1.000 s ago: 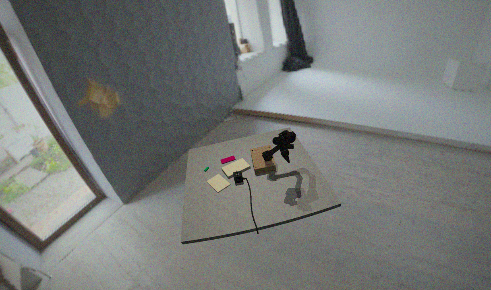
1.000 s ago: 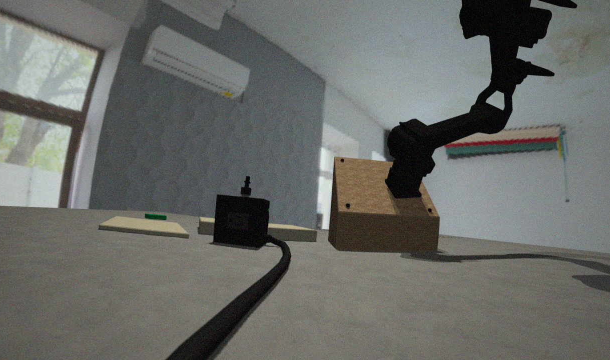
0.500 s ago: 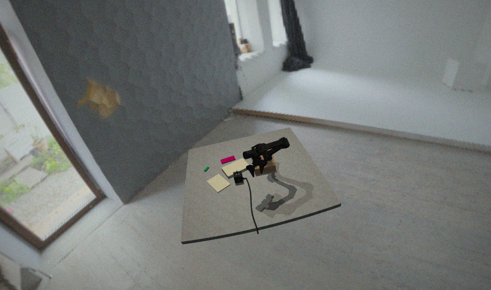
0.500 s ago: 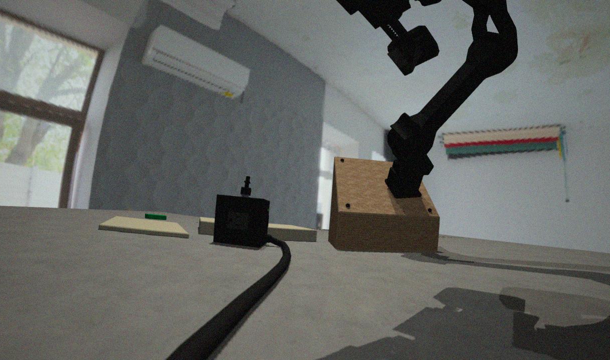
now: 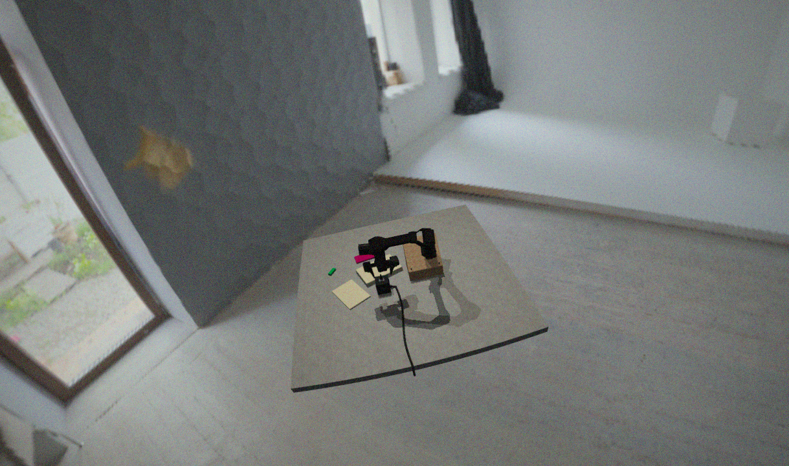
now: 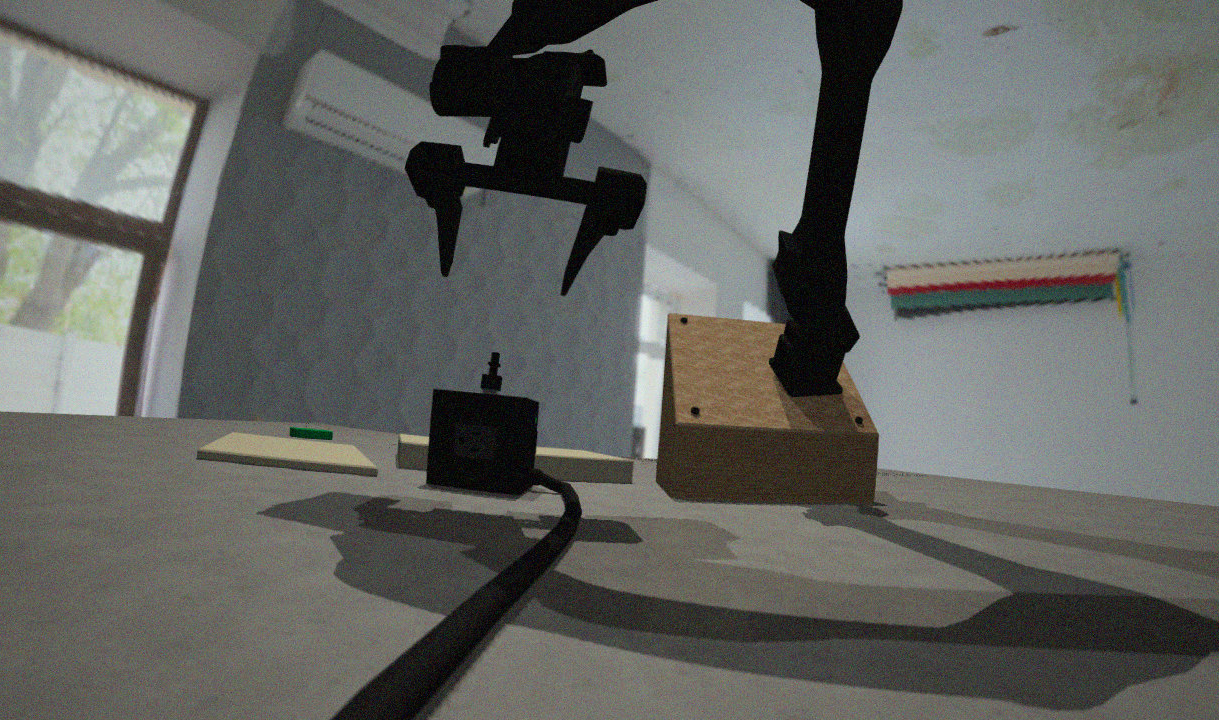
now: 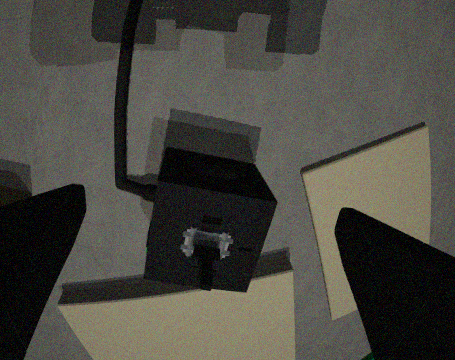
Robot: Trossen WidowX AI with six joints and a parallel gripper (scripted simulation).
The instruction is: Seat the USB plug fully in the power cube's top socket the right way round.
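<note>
Now: gripper tip 7 cm to the left of the USB plug, 6 cm above it and 1 cm short of it. Also, from my gripper tip: green block: 36 cm to the right, 29 cm ahead, 15 cm below; pink object: 42 cm to the right, 15 cm below, 4 cm ahead.
</note>
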